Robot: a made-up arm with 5 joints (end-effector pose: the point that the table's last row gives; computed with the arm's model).
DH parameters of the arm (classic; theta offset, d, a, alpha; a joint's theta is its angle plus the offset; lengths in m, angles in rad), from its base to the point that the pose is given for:
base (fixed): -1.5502 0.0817 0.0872 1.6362
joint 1: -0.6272 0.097 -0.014 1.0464
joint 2: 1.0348 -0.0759 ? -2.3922
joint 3: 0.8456 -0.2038 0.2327 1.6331
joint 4: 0 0.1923 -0.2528 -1.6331
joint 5: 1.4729 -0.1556 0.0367 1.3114
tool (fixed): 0.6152 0.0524 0 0
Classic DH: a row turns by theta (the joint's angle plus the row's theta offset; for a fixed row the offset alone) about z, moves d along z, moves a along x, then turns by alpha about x.
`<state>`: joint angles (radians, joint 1 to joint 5).
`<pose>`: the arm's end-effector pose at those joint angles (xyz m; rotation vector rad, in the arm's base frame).
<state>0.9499 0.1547 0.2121 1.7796 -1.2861</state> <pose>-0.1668 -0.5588 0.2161 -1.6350 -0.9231 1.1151</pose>
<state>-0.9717 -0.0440 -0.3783 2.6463 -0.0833</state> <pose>-0.2487 -0.1637 -0.2469 -0.3463 0.1786 0.3876</pose>
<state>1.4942 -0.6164 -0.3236 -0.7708 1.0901</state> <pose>-0.1096 -0.0953 -0.1231 1.0569 0.7128 1.4298</pose>
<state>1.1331 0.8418 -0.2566 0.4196 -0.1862</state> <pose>-0.3071 -0.3679 -0.0172 -0.9652 -0.5675 -0.2786</pose>
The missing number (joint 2, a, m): -0.1641
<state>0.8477 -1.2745 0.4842 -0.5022 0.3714</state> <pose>-0.0587 -0.0630 -0.1071 1.5695 1.1033 1.8667</pose>
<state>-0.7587 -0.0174 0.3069 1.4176 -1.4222</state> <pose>-0.0457 -0.0418 -0.4180 0.3107 -1.5486 -0.1612</pose>
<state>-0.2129 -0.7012 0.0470 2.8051 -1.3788</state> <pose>0.1040 -0.3586 -0.1859 -1.2831 -1.9981 0.6244</pose>
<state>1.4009 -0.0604 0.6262 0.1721 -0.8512</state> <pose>-0.0708 -0.4271 0.1041 -0.2888 -0.2974 0.6440</pose>
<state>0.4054 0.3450 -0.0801 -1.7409 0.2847</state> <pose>-0.1127 -0.0657 0.1629 2.2478 -1.0821 0.4307</pose>
